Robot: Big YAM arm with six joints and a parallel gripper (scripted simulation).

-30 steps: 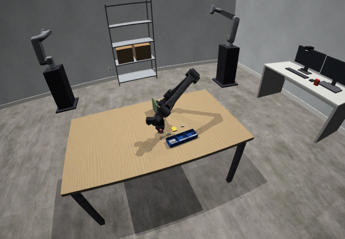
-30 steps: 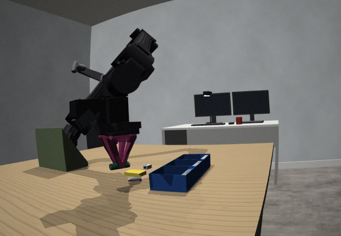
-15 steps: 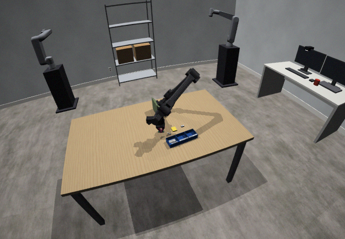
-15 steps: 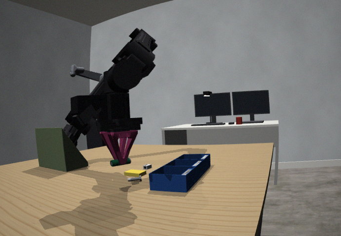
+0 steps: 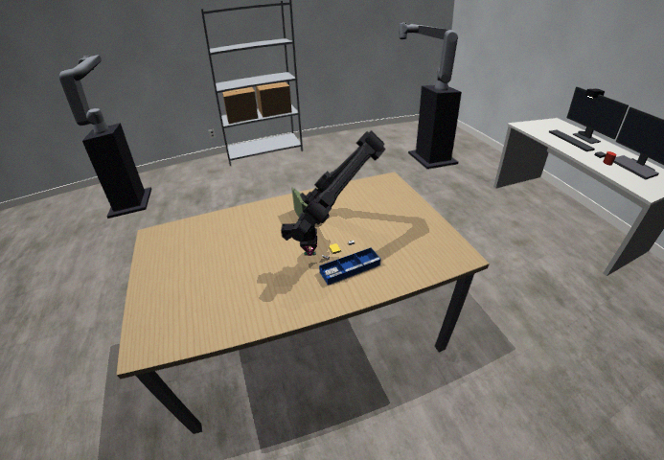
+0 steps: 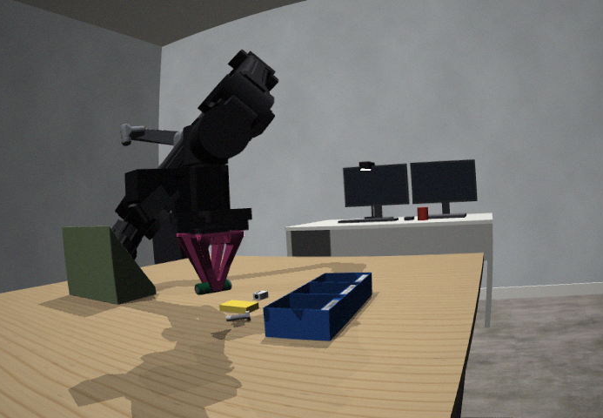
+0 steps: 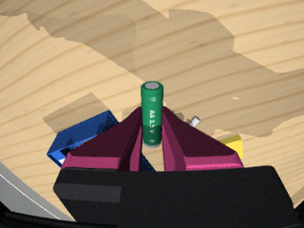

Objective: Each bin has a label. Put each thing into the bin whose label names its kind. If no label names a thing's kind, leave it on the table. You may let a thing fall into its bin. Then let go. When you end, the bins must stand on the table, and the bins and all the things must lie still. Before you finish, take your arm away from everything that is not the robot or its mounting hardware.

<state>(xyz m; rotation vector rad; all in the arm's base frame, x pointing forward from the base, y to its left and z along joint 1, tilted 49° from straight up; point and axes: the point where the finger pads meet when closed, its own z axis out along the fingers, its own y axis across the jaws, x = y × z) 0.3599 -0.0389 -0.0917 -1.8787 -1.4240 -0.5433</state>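
Right now my hand is right at the green battery. Also, from my hand: blue three-part bin: 150 mm to the left, 80 mm ahead, 50 mm below; bolt: 80 mm to the left, 60 mm below, 20 mm behind; yellow block: 130 mm to the left, 60 mm below, 60 mm behind.
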